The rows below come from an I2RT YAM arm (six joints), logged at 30 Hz.
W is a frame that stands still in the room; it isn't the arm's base.
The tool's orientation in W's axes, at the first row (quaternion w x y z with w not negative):
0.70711 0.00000 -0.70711 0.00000
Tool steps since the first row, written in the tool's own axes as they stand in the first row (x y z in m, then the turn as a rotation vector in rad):
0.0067 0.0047 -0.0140 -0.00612 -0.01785 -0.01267
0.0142 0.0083 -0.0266 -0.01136 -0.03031 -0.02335
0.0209 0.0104 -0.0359 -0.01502 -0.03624 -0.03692
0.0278 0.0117 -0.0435 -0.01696 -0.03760 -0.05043
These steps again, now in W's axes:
0.0140 0.0047 0.0067 0.01267 -0.01785 -0.00612
0.0266 0.0083 0.0142 0.02335 -0.03031 -0.01136
0.0359 0.0104 0.0209 0.03692 -0.03624 -0.01502
0.0435 0.0117 0.0278 0.05043 -0.03760 -0.01696

